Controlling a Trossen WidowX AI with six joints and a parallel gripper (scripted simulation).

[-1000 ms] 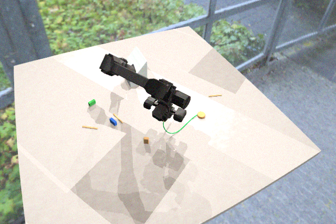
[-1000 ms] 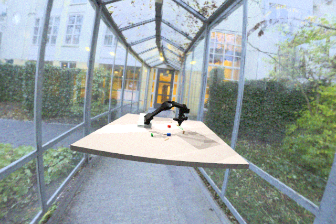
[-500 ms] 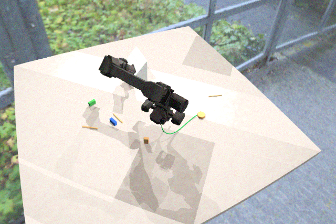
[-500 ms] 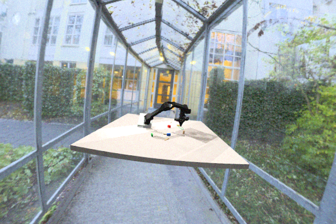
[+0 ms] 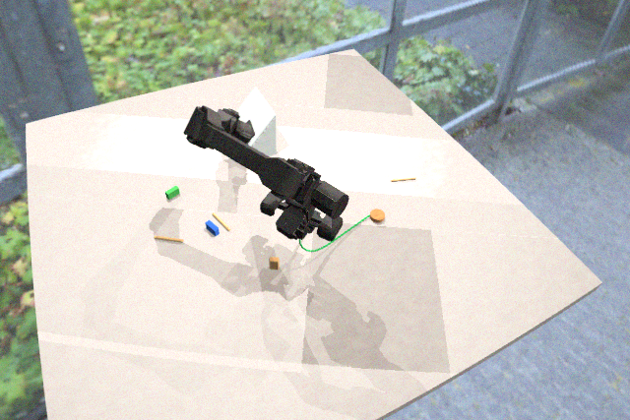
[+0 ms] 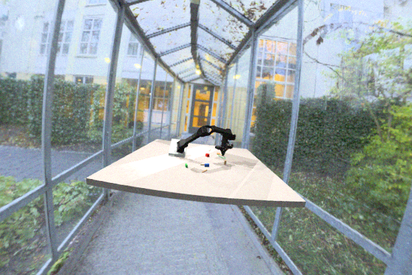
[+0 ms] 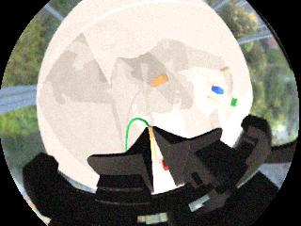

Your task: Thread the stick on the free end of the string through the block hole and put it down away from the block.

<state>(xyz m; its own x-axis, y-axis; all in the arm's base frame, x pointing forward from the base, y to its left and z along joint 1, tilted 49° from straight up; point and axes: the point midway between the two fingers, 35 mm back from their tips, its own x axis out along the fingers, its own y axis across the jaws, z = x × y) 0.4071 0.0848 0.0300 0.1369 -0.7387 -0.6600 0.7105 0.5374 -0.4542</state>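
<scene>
Now: gripper tip 16 cm past the red block, 10 cm to the right of it and 4 cm above it. Round my gripper tip: wooden block 3 cm ahead, 7 cm to the right, 4 cm below; then thin wooden stick 1 cm behind, 1 cm to the left; then blue block 13 cm behind, 19 cm to the right, 5 cm below.
</scene>
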